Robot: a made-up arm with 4 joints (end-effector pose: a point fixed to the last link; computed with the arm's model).
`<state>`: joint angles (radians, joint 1 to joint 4).
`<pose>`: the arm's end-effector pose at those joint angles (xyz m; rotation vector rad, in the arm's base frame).
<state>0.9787 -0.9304 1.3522 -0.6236</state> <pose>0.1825 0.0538 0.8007 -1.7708 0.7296 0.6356</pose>
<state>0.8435 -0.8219 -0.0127 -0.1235</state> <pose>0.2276 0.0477 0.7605 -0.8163 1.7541 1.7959</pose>
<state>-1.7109 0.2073 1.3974 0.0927</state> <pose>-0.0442 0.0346 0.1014 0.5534 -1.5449 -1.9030</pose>
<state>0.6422 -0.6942 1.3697 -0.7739</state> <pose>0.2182 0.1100 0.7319 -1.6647 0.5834 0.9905</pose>
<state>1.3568 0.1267 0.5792 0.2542</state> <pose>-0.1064 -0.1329 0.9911 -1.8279 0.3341 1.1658</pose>
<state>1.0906 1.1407 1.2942 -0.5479</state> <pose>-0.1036 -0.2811 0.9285 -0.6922 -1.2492 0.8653</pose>
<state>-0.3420 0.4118 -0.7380 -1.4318</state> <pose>0.2683 0.1609 0.5320 1.5178 1.6323 1.5553</pose>
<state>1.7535 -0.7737 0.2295 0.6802</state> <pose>-0.0671 -0.1312 0.9758 -1.6774 1.4858 1.1717</pose>
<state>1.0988 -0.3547 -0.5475 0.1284</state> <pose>0.1073 -0.0024 0.8936 -0.8991 1.1795 2.5404</pose>
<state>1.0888 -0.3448 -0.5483 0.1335</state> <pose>0.1089 -0.0009 0.8928 -0.9034 1.1785 2.5541</pose>
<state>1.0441 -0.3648 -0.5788 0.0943</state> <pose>0.1246 0.0093 0.8777 -0.7796 1.2292 2.5786</pose>
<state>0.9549 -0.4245 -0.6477 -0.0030</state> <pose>0.1552 0.0294 0.8414 -0.4875 1.3514 2.5819</pose>
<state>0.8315 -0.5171 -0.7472 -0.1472</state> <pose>0.1910 0.0534 0.7837 -0.0728 1.5333 2.4938</pose>
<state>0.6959 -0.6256 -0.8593 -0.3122</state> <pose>0.2198 0.0736 0.7133 0.3557 1.7340 2.2754</pose>
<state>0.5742 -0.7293 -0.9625 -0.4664</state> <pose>0.2358 0.0853 0.6456 0.6908 1.9031 1.9757</pose>
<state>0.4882 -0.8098 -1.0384 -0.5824</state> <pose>0.2414 0.0890 0.5954 0.8903 2.0111 1.7024</pose>
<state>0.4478 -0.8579 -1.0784 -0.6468</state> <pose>0.2425 0.0887 0.5697 0.9753 2.0586 1.5377</pose>
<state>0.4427 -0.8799 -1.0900 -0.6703</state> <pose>0.2427 0.0872 0.5632 0.9939 2.0673 1.4773</pose>
